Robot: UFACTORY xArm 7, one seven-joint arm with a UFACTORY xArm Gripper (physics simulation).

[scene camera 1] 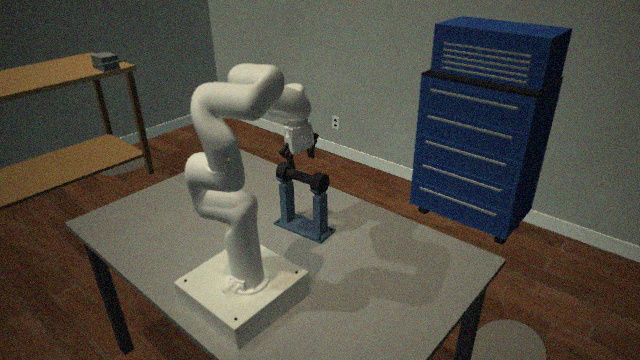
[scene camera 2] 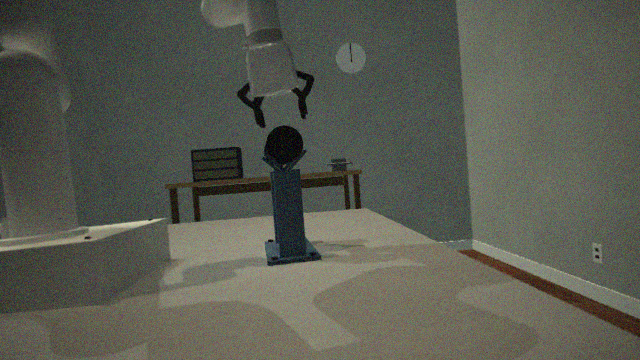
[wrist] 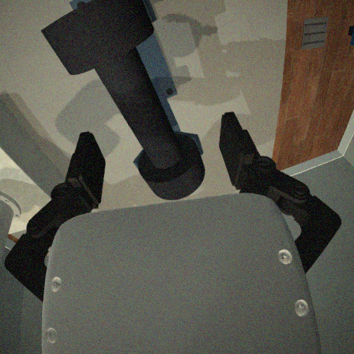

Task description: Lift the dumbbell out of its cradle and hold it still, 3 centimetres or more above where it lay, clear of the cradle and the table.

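Frame: origin at the arm's base, x ahead, y left, z up, level; centimetres.
Seen in the pictures: gripper, fingertip midpoint: (scene camera 1: pixel 301 162) (scene camera 2: pixel 283 123); arm's base at its link origin: (scene camera 1: pixel 249 280) (scene camera 2: pixel 46 238).
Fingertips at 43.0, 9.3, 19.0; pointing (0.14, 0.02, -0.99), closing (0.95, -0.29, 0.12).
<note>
Pixels of each thing's top centre, then the offset from my fingertips to it, as dx, dy, dz. Level surfaces: height alone.
- black dumbbell at its top centre: (scene camera 2: pixel 280 131) (scene camera 1: pixel 301 168) -0.9, -0.7, -1.9
- blue cradle at its top centre: (scene camera 2: pixel 281 153) (scene camera 1: pixel 302 180) -0.9, -0.7, -6.6
- grey table at its surface level: dz -27.4
The black dumbbell (scene camera 1: pixel 302 176) (scene camera 2: pixel 284 144) (wrist: pixel 132 97) lies level across the tops of the two posts of the blue cradle (scene camera 1: pixel 320 215) (scene camera 2: pixel 288 210) (wrist: pixel 151 56). The cradle stands on the grey table (scene camera 1: pixel 150 215) (scene camera 2: pixel 225 220). My gripper (scene camera 1: pixel 301 161) (scene camera 2: pixel 283 121) (wrist: pixel 158 136) is open and empty, pointing down above the dumbbell. In scene camera 2 the fingertips are just above the round end weight, one to each side. In the wrist view the handle runs diagonally up to the left, and the nearer weight shows between the fingers.
The arm's white base block (scene camera 1: pixel 240 300) (scene camera 2: pixel 85 270) stands on the table beside the cradle. Beyond the table are a blue tool cabinet (scene camera 1: pixel 465 150) and a wooden workbench (scene camera 1: pixel 55 75) (scene camera 2: pixel 260 181).
</note>
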